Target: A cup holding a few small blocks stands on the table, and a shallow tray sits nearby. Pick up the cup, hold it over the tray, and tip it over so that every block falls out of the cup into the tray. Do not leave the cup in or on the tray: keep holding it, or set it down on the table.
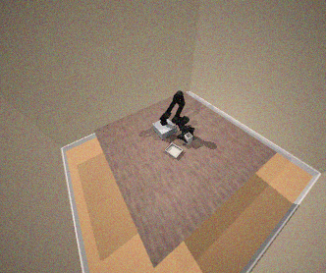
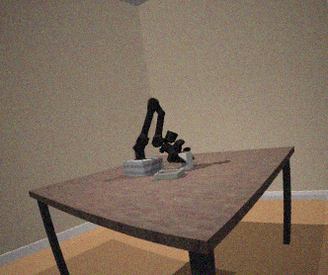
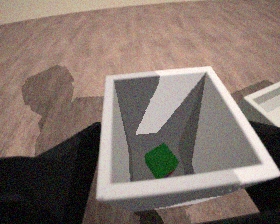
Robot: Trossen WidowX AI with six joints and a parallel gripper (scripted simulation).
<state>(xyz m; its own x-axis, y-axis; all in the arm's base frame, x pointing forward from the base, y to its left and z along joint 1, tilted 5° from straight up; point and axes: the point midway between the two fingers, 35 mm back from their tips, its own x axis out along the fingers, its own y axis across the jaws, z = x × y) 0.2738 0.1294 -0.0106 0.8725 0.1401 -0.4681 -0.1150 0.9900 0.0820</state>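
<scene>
My gripper tip is 3 cm past the green block. Also, from my gripper tip: white square cup: 3 cm behind, 1 cm to the right, 2 cm below; then purple block: 3 cm behind, 1 cm to the right, 4 cm below; then red block: 3 cm behind, 1 cm to the right, 2 cm below.
</scene>
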